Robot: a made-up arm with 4 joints.
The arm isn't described. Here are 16 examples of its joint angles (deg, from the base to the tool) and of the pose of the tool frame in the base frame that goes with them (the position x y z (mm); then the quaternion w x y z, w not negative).
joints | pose
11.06 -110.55 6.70 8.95 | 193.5 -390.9 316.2 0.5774 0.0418 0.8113 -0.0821
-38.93 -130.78 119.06 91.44 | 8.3 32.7 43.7 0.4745 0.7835 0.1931 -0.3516
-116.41 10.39 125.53 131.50 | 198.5 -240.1 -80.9 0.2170 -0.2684 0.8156 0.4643
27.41 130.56 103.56 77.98 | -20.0 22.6 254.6 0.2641 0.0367 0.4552 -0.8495
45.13 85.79 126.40 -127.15 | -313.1 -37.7 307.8 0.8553 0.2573 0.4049 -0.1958
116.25 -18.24 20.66 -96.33 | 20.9 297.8 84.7 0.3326 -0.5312 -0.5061 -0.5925
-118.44 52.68 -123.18 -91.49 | -214.5 1.3 -250.6 0.3519 -0.1886 0.1320 -0.9073
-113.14 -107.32 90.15 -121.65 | 343.3 54.0 -6.9 0.0819 -0.4063 0.8915 0.1827
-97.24 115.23 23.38 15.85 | 28.1 76.6 -295.6 0.3327 0.3678 -0.7327 -0.4660
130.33 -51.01 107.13 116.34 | 222.0 41.7 142.4 0.7871 -0.2716 0.0450 0.5520
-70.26 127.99 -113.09 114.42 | -421.2 -19.4 -124.9 0.9763 -0.0646 0.1488 -0.1434
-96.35 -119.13 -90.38 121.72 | 307.1 308.5 -166.6 0.5054 0.0314 0.0477 -0.8610
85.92 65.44 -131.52 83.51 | -363.1 377.7 221.2 0.0619 0.9263 -0.1589 0.3361
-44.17 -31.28 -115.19 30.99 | 267.8 -510.0 375.1 0.6845 -0.5261 0.1960 0.4650
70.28 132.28 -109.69 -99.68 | -72.8 -210.3 346.6 0.2356 -0.3971 0.8644 0.1990
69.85 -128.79 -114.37 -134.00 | 178.0 -180.5 366.8 0.3082 -0.9370 -0.0714 0.1481
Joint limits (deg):
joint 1: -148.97..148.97
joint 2: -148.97..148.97
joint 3: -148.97..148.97
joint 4: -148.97..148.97
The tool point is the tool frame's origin. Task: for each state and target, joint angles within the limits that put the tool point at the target. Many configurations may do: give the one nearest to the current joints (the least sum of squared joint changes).
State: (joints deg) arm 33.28 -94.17 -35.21 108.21
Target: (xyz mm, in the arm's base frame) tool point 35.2 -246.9 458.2
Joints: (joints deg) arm 74.87 -135.03 -1.95 107.32
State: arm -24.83 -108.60 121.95 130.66
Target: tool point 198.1 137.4 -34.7
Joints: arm -57.89 -111.06 148.97 130.55
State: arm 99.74 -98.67 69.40 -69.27
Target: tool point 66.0 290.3 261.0
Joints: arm 92.48 -62.24 55.58 -42.19
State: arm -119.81 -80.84 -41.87 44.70
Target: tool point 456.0 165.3 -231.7
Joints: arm -121.21 -116.18 -68.25 -2.64
